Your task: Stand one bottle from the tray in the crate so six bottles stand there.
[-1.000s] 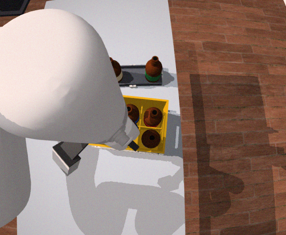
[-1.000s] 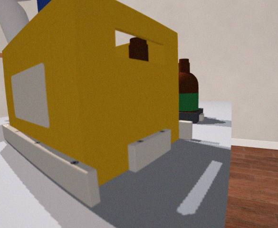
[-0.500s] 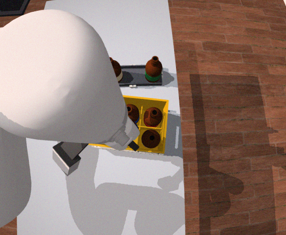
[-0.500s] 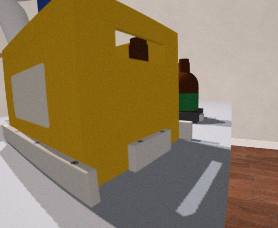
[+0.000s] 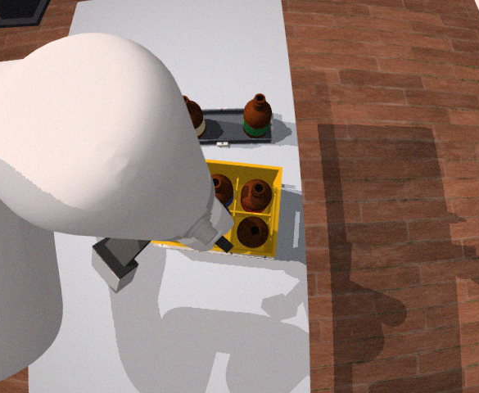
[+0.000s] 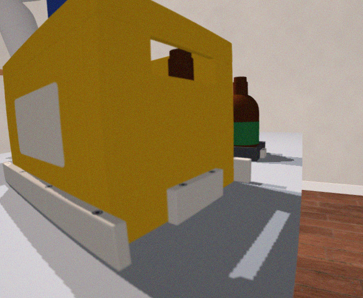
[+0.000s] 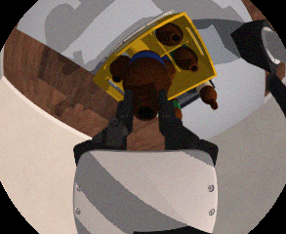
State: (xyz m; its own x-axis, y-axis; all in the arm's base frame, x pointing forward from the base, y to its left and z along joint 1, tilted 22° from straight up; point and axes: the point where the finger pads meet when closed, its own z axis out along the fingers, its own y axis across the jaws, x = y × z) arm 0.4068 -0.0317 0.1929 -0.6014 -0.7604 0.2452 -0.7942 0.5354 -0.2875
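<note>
My gripper is now 25 cm above the crate and 4 cm to the right of it. Round my hand: cream-labelled bottle (28 cm to the left, 25 cm below, 10 cm behind); green-label bottle (30 cm to the left, 25 cm below, 8 cm ahead); dark tray (32 cm below, 30 cm to the left, 2 cm behind).
</note>
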